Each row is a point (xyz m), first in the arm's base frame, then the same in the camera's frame.
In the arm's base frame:
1: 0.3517 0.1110 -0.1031
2: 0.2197 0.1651 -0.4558
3: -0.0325 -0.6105 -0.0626
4: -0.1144 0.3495 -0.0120
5: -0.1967 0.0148 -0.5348
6: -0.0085 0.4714 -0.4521
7: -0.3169 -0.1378 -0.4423
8: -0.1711 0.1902 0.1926
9: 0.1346 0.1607 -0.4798
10: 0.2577 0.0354 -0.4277
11: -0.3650 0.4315 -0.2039
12: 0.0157 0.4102 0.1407
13: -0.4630 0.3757 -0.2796
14: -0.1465 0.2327 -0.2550
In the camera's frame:
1: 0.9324 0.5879 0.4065
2: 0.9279 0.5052 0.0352
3: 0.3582 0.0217 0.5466
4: 0.5511 0.9108 0.2253
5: 0.5261 0.4014 -0.1380
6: 0.8085 0.8145 -0.1545
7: 0.3453 0.3236 -0.0511
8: 0.3945 0.8653 0.4347
9: 0.8557 0.5040 -0.0161
10: 0.9165 0.3959 0.1187
11: 0.4010 0.9400 -0.0627
12: 0.6444 1.0103 0.3844
13: 0.3166 0.8729 -0.1454
14: 0.5565 0.7076 0.0453

